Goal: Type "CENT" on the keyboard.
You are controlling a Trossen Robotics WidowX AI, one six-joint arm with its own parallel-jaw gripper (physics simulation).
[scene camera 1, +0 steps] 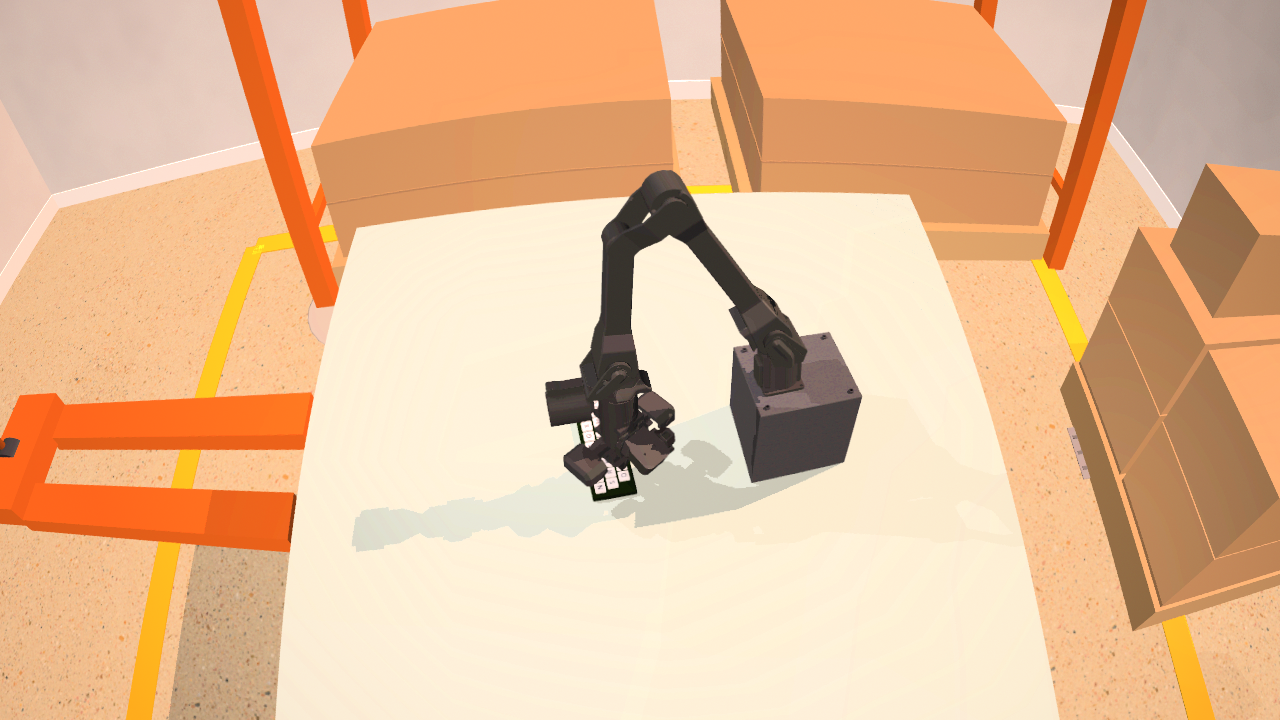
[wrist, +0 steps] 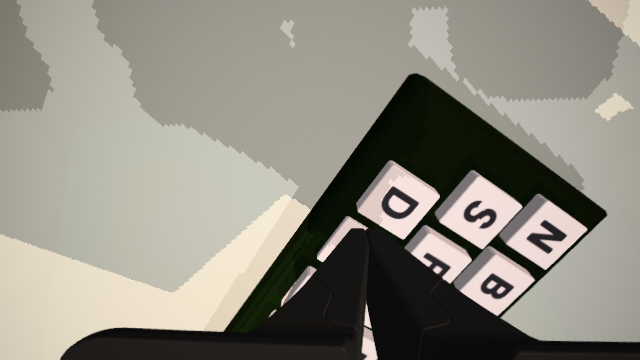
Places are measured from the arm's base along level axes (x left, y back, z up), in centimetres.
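Pixels of known places: gripper, fingertip midpoint: [scene camera 1: 621,467] [wrist: 364,242]; arm's base at its link origin: [scene camera 1: 778,379].
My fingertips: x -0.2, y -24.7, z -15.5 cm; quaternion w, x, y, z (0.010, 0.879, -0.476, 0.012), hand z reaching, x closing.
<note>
Ahead of a thing's pixels: the offset from my fingertips to its top centre. Level surfaces: height alone.
The dark green keyboard {dx -6.1, dy -2.0, dz +0.3 cm} [scene camera 1: 614,495] [wrist: 440,120] with white letter keys lies on the table under the arm, set at a slant in the wrist view. My gripper [scene camera 1: 618,463] [wrist: 364,242] is shut and empty. In the wrist view its tips show at the lower edge of the D key {dx +1.6, dy +0.0, dz +0.3 cm} [wrist: 398,200], with the partly covered R key {dx +0.6, dy -2.0, dz +0.3 cm} [wrist: 440,257] to their right. The S key {dx +2.6, dy -2.0, dz +0.3 cm} [wrist: 479,210], N key {dx +3.1, dy -4.1, dz +0.3 cm} [wrist: 545,232] and B key {dx +1.1, dy -4.0, dz +0.3 cm} [wrist: 496,285] show farther right. A key {dx -0.4, dy +0.1, dz +0.0 cm} [wrist: 334,242] left of the tips has its letter hidden. The fingers hide other keys; contact cannot be told. C and T do not show readably.
The arm's dark base box [scene camera 1: 796,438] stands on the pale table {dz -1.3 cm} [scene camera 1: 662,617], right of the keyboard. Large cardboard boxes [scene camera 1: 501,80] [scene camera 1: 895,71] stand behind the table, and more boxes [scene camera 1: 1226,447] to the right. Orange forks [scene camera 1: 179,420] reach toward the table's left edge.
</note>
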